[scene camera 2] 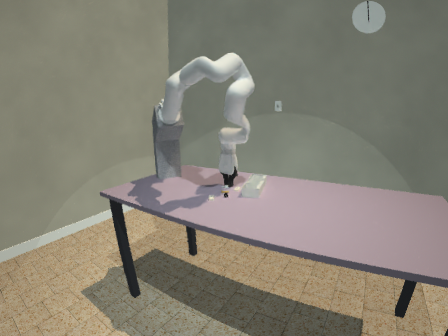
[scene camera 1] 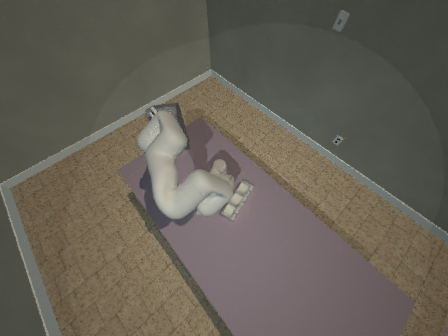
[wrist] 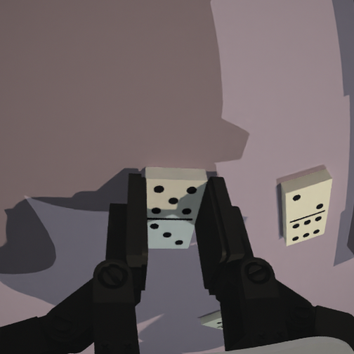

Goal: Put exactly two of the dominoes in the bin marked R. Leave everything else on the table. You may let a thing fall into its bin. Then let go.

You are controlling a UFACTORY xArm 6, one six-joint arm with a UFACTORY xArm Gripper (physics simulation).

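Where they show: gripper, between the fingertips: (scene camera 2: pixel 228 185); arm's base, origin of its link: (scene camera 2: pixel 169 114).
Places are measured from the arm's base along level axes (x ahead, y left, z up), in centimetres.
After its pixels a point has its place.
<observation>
My gripper (scene camera 2: pixel 228 185) @[x 34.6, y 0.4, z -38.8 cm] (wrist: pixel 171 197) points down at the table, its two black fingers closed against the long sides of a cream domino (wrist: pixel 172 195) with five and three pips. The domino is at table height as far as I can tell. A second domino (wrist: pixel 306 207) (scene camera 2: pixel 237 189) @[x 41.3, y -5.2, z -38.4 cm], two over six, lies flat to the right in the wrist view. A third domino (wrist: pixel 213 320) (scene camera 2: pixel 211 198) @[x 33.9, y -20.9, z -38.4 cm] is partly hidden behind the right finger. The pale three-compartment bin block (scene camera 1: pixel 231 218) @[x 52.6, y -12.4, z -34.9 cm] (scene camera 2: pixel 251 194) @[x 50.6, y -13.0, z -37.6 cm] stands beside the gripper; its letters cannot be read, so I cannot tell which is R.
A black die (scene camera 2: pixel 226 195) @[x 39.3, y -15.8, z -38.2 cm] and a small yellow bolt (scene camera 2: pixel 225 191) @[x 36.6, y -9.9, z -38.4 cm] lie near the gripper, in front of it in scene camera 2. The arm hides much of this area in scene camera 1. The mauve table (scene camera 1: pixel 300 260) @[x 95.4, y -8.0, z -39.1 cm] (scene camera 2: pixel 340 220) @[x 90.0, y -29.4, z -39.1 cm] extends beyond the bins.
</observation>
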